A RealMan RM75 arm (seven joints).
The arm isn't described. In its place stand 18 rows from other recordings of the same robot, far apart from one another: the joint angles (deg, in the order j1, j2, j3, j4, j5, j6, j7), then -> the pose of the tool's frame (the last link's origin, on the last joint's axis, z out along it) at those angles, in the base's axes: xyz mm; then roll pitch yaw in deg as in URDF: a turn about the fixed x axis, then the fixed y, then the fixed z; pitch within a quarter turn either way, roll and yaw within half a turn.
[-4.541 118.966 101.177 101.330 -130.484 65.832 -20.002] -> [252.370 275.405 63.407 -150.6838 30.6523 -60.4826]
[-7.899 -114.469 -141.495 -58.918 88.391 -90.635 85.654] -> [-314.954 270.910 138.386 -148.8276 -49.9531 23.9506]
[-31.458 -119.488 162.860 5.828 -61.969 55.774 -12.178] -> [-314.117 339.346 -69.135 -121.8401 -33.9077 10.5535]
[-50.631 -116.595 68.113 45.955 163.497 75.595 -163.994] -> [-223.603 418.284 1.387 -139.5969 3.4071 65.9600]
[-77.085 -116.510 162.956 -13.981 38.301 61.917 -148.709] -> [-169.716 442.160 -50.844 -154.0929 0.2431 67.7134]
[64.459 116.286 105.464 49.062 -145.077 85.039 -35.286] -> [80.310 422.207 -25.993 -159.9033 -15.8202 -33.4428]
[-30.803 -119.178 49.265 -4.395 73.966 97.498 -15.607] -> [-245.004 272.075 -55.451 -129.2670 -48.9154 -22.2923]
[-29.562 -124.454 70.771 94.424 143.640 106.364 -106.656] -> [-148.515 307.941 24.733 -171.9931 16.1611 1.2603]
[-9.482 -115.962 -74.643 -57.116 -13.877 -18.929 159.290] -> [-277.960 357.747 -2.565 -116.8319 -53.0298 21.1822]
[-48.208 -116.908 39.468 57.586 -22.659 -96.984 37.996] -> [-215.245 392.149 59.539 -161.1539 -1.9253 62.0736]
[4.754 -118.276 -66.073 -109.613 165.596 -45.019 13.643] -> [-164.785 275.745 -12.345 -132.4478 -13.9786 25.6661]
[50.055 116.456 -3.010 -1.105 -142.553 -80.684 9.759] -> [188.467 350.572 -79.326 -150.6281 22.5968 35.6913]
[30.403 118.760 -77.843 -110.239 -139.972 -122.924 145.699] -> [121.552 266.687 59.578 -165.1831 -21.9958 -27.0274]
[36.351 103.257 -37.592 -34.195 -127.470 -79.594 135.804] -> [313.012 387.437 106.513 -172.9984 27.7614 -76.5271]
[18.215 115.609 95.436 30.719 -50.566 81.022 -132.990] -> [249.304 298.850 -18.423 -146.5246 48.6170 3.9755]
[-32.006 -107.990 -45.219 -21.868 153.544 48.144 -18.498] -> [-283.888 387.147 -19.077 -124.2410 -33.0491 3.9354]
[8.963 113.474 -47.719 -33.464 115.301 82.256 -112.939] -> [350.308 275.960 97.599 -125.4002 59.2896 -6.6366]
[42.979 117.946 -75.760 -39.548 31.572 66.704 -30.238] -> [262.337 377.811 -50.800 -150.7245 -7.6235 -59.9874]
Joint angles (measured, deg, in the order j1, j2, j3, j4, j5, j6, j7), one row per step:
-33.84, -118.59, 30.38, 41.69, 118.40, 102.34, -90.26
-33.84, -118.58, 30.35, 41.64, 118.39, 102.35, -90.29
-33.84, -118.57, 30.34, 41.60, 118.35, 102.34, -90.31
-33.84, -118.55, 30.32, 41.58, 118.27, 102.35, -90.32
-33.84, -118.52, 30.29, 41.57, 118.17, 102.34, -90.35
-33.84, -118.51, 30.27, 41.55, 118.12, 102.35, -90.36
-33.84, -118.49, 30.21, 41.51, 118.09, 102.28, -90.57
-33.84, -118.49, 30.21, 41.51, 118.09, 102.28, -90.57
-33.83, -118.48, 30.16, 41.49, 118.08, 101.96, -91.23
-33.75, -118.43, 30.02, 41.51, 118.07, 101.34, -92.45
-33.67, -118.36, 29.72, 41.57, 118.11, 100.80, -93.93
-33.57, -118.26, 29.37, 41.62, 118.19, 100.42, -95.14
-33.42, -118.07, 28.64, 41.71, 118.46, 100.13, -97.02
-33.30, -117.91, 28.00, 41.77, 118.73, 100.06, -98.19
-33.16, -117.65, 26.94, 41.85, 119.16, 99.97, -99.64
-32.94, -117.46, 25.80, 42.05, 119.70, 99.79, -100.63
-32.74, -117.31, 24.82, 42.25, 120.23, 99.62, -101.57
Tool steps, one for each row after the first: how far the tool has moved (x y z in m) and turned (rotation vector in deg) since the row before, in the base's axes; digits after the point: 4 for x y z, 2 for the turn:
-0.0001, 0.0000, 0.0000, -0.02, -0.06, 0.05
0.0000, 0.0000, 0.0000, 0.01, -0.05, 0.04
0.0001, 0.0001, 0.0002, 0.05, -0.08, 0.01
0.0000, 0.0002, 0.0004, 0.08, -0.08, 0.03
0.0000, 0.0000, 0.0001, 0.02, -0.06, 0.01
-0.0002, 0.0002, 0.0002, -0.01, -0.09, 0.25
0.0000, 0.0000, 0.0000, 0.00, 0.00, 0.00
-0.0005, 0.0007, 0.0001, -0.08, -0.08, 0.77
-0.0015, 0.0013, 0.0007, -0.03, -0.10, 1.49
-0.0017, 0.0012, 0.0012, -0.08, -0.22, 1.72
-0.0018, 0.0008, 0.0015, -0.03, -0.20, 1.46
-0.0030, 0.0007, 0.0028, -0.18, -0.40, 2.20
-0.0023, 0.0001, 0.0023, -0.08, -0.28, 1.43
-0.0035, 0.0003, 0.0038, 0.08, -0.37, 1.90
-0.0041, 0.0000, 0.0037, 0.40, -0.13, 1.67
-0.0037, -0.0001, 0.0031, 0.29, -0.10, 1.53

